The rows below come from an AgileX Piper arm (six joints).
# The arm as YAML. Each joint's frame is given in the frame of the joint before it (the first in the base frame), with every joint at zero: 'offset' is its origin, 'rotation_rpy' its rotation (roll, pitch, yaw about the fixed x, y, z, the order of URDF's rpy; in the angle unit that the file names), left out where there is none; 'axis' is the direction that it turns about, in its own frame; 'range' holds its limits. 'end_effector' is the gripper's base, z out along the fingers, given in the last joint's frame.
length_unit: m
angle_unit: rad
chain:
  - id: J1
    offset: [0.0, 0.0, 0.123]
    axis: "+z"
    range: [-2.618, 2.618]
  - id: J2
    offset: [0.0, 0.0, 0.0]
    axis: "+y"
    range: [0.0, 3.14]
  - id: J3
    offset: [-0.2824, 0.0, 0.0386]
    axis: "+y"
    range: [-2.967, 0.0]
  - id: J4
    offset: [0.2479, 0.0, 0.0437]
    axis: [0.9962, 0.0, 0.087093]
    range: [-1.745, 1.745]
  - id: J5
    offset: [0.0, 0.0, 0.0]
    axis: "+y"
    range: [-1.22, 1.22]
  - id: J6
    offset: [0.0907, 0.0, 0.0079]
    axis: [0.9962, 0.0, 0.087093]
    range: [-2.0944, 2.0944]
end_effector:
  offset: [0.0, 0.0, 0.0]
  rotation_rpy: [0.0, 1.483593, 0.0]
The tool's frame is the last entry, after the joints.
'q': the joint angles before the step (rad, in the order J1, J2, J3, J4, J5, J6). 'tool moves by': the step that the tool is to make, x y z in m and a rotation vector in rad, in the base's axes. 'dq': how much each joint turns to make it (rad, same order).
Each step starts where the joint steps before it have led.
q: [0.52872 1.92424 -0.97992 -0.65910 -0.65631 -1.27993]
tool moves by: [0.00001 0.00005 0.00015 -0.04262 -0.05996 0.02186]
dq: [0.00001 0.00001 0.00000 0.00091 -0.00168 -0.07744]
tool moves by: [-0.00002 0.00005 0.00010 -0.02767 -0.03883 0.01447]
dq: [0.00000 -0.00002 -0.00001 -0.00003 -0.00115 -0.04978]
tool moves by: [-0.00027 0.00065 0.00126 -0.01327 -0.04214 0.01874]
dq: [0.00001 0.00001 0.00000 0.00002 -0.01587 -0.04531]
